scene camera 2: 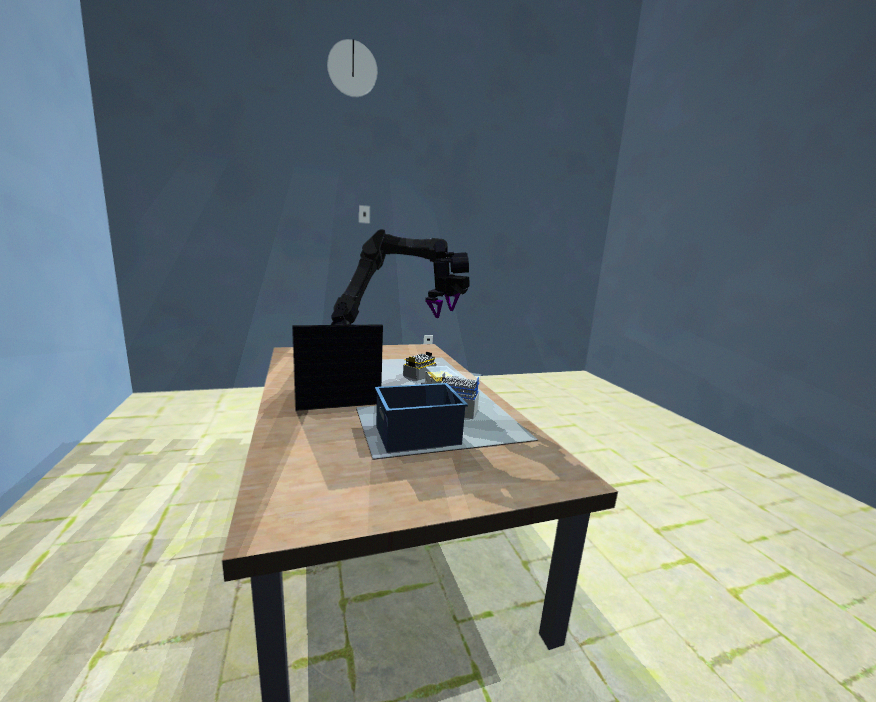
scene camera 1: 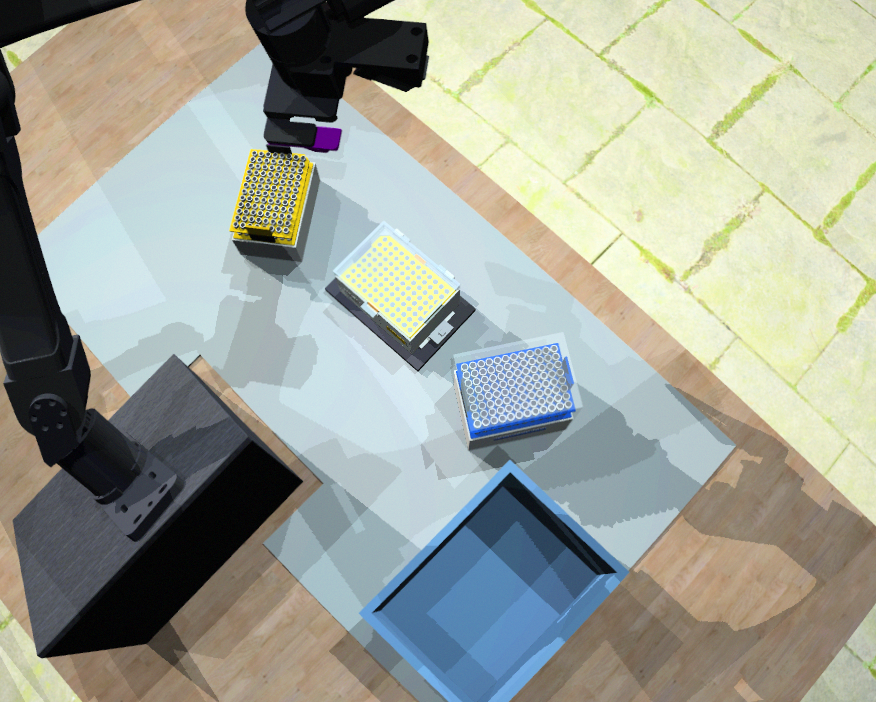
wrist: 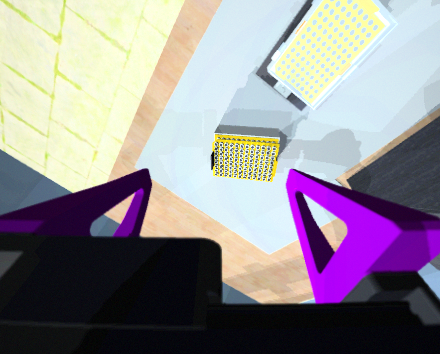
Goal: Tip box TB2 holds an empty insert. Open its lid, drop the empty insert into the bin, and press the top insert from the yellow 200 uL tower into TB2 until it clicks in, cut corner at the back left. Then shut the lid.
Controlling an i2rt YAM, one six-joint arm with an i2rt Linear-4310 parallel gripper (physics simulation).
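My gripper [scene camera 1: 329,105] [wrist: 219,176], open, holding nothing. Tip box TB2 [scene camera 1: 413,305], in the wrist view too [wrist: 316,53]. Blue bin [scene camera 1: 493,596], in scene camera 2 too [scene camera 2: 409,417]. Grey mat [scene camera 1: 143,266].
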